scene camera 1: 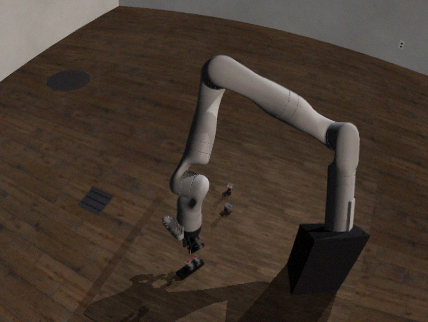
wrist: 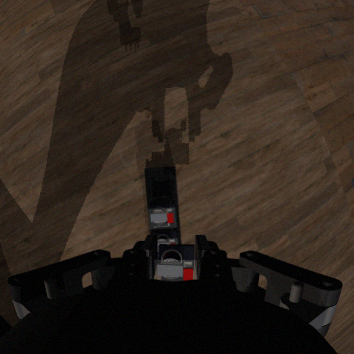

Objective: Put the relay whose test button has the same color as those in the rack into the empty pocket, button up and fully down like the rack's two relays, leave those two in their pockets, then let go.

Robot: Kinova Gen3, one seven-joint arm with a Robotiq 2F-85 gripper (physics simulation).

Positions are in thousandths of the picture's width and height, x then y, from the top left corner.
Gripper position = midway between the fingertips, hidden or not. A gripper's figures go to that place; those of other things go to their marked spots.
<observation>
The gripper (wrist: 496,699): 17 cm from the lens. A relay (wrist: 490,742): 15 cm from the lens. A black rack (wrist: 453,521): 27 cm from the lens. The marked spots on the black rack and the relay are 14 cm apart.
</observation>
